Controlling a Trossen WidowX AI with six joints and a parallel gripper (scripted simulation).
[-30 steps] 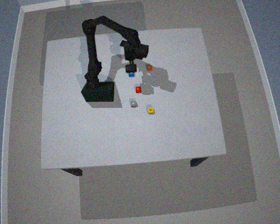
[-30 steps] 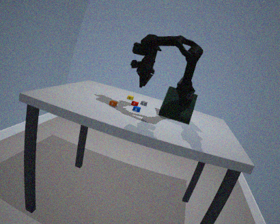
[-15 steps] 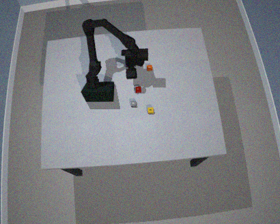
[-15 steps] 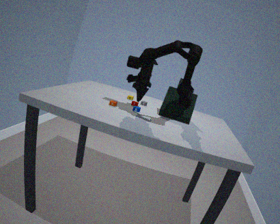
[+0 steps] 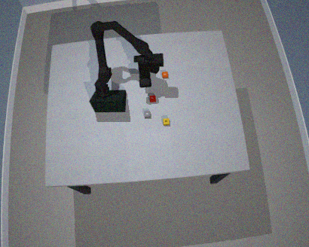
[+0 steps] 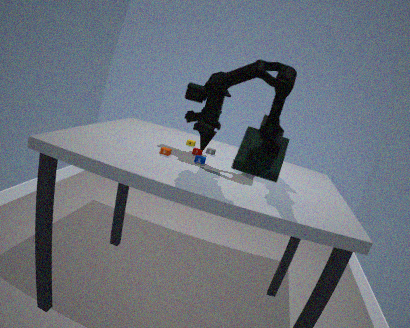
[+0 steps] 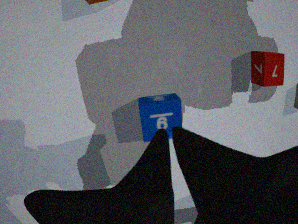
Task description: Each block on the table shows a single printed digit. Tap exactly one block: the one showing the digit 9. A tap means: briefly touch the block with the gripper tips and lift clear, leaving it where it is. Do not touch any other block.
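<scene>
Right now my gripper tip is 30 mm above the blue block. From my gripper tip the other things lie so: orange block 110 mm ahead, 40 mm to the left, 30 mm below; red block 110 mm to the right, 40 mm ahead, 30 mm below; grey block 200 mm to the right, 30 mm below, 20 mm ahead.
</scene>
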